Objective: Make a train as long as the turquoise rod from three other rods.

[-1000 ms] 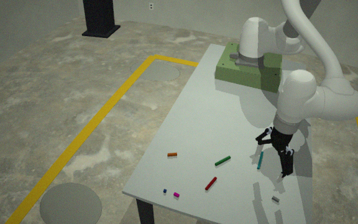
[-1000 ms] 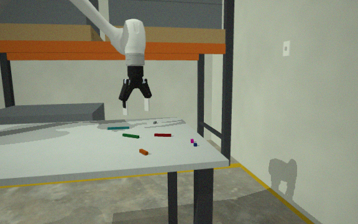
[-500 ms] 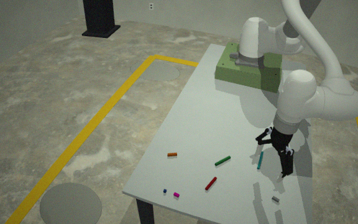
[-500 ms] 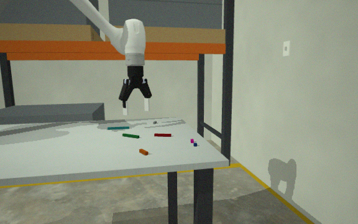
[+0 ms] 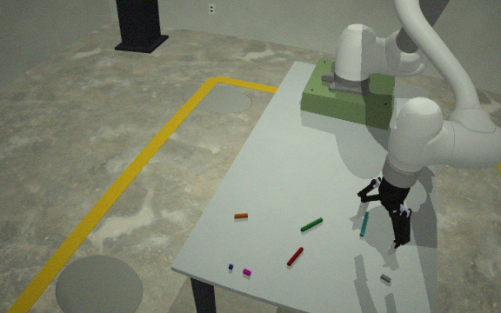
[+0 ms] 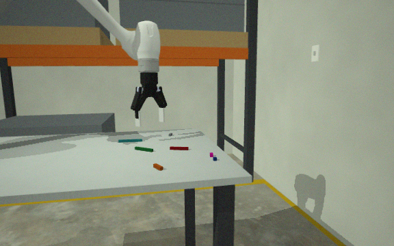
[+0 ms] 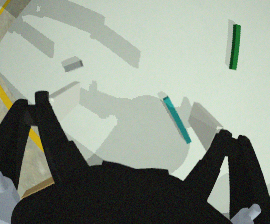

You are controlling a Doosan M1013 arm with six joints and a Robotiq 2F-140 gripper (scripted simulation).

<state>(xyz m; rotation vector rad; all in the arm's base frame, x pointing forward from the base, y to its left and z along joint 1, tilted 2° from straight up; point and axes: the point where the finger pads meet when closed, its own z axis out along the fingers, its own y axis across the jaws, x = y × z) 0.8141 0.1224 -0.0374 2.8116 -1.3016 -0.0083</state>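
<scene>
The blue rod lies 380 mm to the right of my hand, 170 mm ahead of it and 70 mm below it. From my hand the other things lie so: grey rod: 100 mm ahead, 70 mm below, 50 mm to the left; green rod: 180 mm to the right, 70 mm below, 50 mm behind; turquoise rod: 90 mm behind, 70 mm below, 20 mm to the right.
</scene>
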